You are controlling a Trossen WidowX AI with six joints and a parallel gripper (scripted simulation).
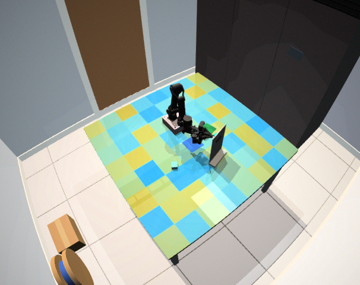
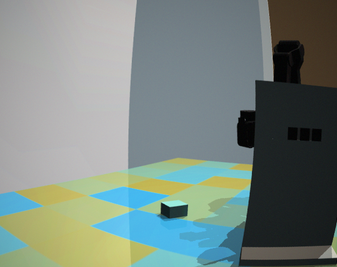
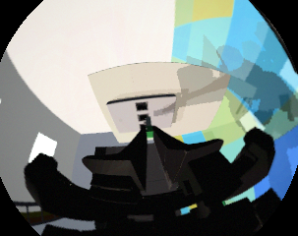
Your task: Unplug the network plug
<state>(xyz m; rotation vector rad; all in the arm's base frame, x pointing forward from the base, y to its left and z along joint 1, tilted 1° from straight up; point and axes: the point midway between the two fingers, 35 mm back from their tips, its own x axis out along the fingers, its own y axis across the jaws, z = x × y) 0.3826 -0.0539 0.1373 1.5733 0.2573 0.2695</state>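
The dark blue square lies 16 cm behind my gripper tip, 1 cm to the right of it and 20 cm below it. Round my gripper tip: orange block: 13 cm behind, 10 cm to the left, 18 cm below; then upright panel: 5 cm ahead, 1 cm to the left, 7 cm below; then small teal piece: 5 cm behind, 14 cm to the left, 18 cm below.
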